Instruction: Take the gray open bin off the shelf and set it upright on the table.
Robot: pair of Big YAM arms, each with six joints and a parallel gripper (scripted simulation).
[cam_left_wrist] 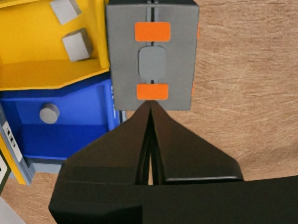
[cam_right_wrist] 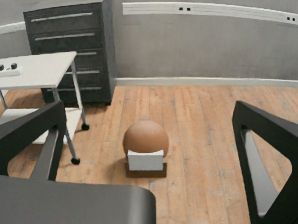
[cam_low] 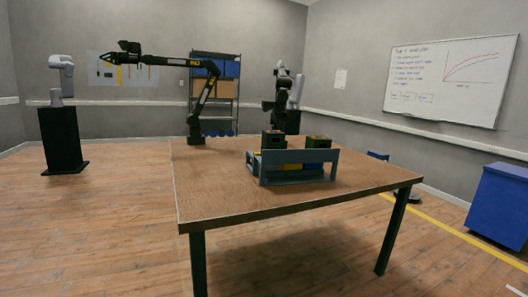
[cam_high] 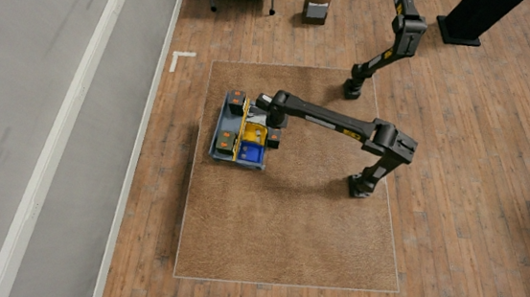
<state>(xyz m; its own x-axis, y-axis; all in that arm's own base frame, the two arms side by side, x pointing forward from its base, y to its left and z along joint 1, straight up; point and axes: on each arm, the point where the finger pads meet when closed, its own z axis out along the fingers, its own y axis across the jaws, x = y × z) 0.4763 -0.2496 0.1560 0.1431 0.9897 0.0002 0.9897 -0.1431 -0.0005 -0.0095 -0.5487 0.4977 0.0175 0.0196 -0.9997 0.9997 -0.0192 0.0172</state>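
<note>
Right now my left hand is 16 cm above the gray open bin, 13 cm to the left of it and 12 cm short of it. From my left hand the other things lie so: blue-gray shelf: 16 cm ahead, 13 cm below, 2 cm to the right; then yellow bin: 16 cm below, 13 cm ahead, 2 cm to the right; then blue bin: 16 cm below, 15 cm ahead, 10 cm to the left.
</note>
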